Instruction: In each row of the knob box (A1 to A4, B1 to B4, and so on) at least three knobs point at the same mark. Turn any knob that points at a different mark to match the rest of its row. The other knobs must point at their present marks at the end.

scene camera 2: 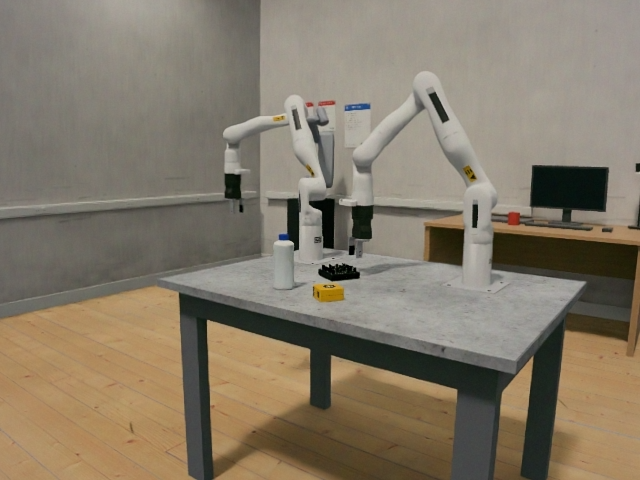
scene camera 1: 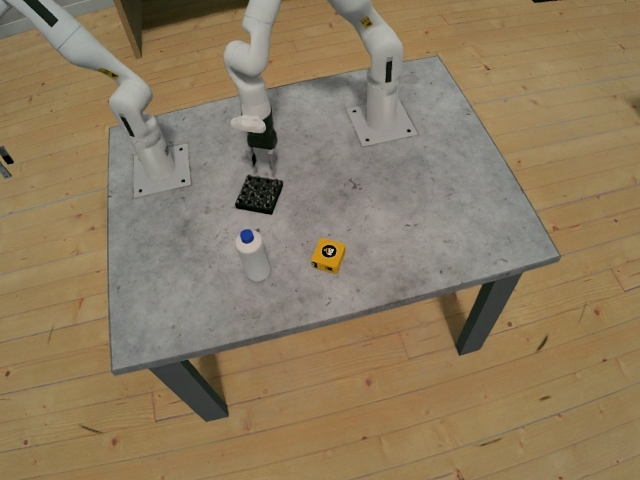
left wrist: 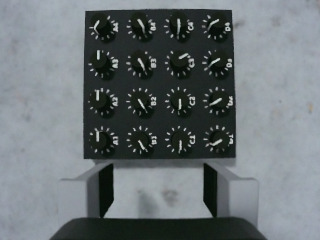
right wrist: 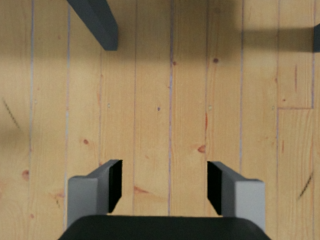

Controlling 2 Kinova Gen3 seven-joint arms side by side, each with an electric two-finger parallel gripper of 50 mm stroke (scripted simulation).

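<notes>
The left gripper (scene camera 2: 355, 256), (left wrist: 158, 182) and the right gripper (right wrist: 164, 178) are both visible, and so is a white bottle (scene camera 2: 283, 248). The bottle is out of frame in the left wrist view, and in the right wrist view it is out of frame too.
</notes>
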